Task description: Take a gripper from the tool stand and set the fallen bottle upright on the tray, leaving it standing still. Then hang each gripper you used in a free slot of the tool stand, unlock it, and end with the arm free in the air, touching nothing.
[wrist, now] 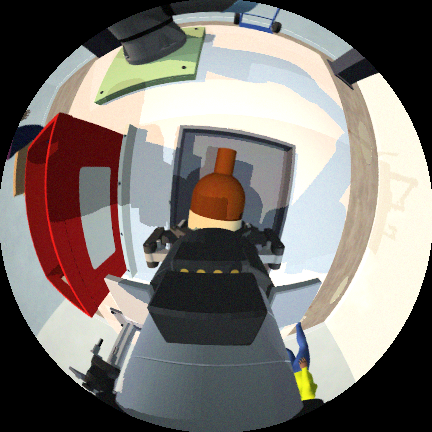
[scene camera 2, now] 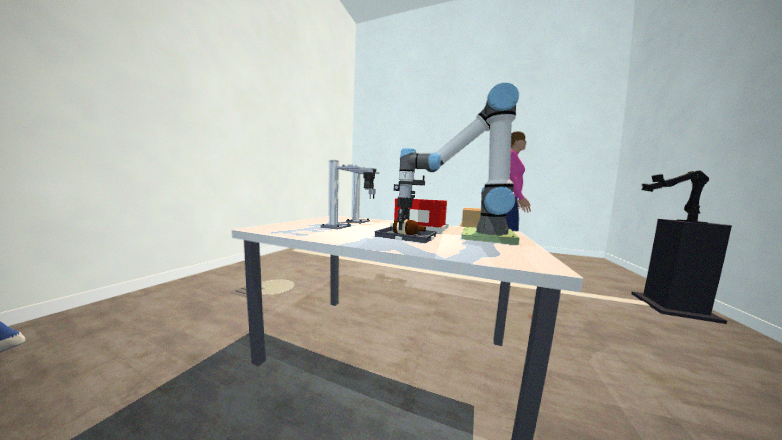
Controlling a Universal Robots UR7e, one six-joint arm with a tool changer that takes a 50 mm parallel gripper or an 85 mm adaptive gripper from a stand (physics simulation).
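Frame: origin at the arm's base, x ahead, y left, z up, level; centimetres.
Seen in the pictures: end effector, tool point: (scene camera 2: 405, 194); arm's base, origin of the base link: (wrist: 155, 46) (scene camera 2: 492, 232).
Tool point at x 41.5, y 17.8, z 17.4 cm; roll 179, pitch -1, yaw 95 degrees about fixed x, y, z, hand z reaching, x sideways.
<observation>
Pixels of each thing's top centre, then the offset from my tool point to it.
- brown bottle, middle of its top: (wrist: 218, 209) (scene camera 2: 410, 219) dz -12.6, dx -3.4, dy +0.4 cm
- red open box, middle of its top: (wrist: 35, 225) (scene camera 2: 421, 199) dz -3.0, dx -1.2, dy -26.8 cm
The brown bottle (scene camera 2: 411, 227) (wrist: 217, 197) with a cream label lies on its side in the dark tray (scene camera 2: 384, 235) (wrist: 288, 180), its neck toward the arm's base. My gripper (scene camera 2: 403, 226) (wrist: 214, 231) points straight down at the label end of the bottle. It is open, with its fingers low on either side of the bottle; in the wrist view the gripper body hides the fingertips and the bottle's base. The tool stand (scene camera 2: 333, 191) (wrist: 122, 347) is at the left in scene camera 2, with another gripper (scene camera 2: 370, 179) (wrist: 97, 372) hanging in it.
A red open box (scene camera 2: 437, 212) (wrist: 65, 200) stands behind the tray. The arm's base is on a green plate (scene camera 2: 489, 236) (wrist: 150, 77). A tan box (scene camera 2: 470, 216) is behind the base. A person in pink (scene camera 2: 517, 169) stands beyond the table.
</observation>
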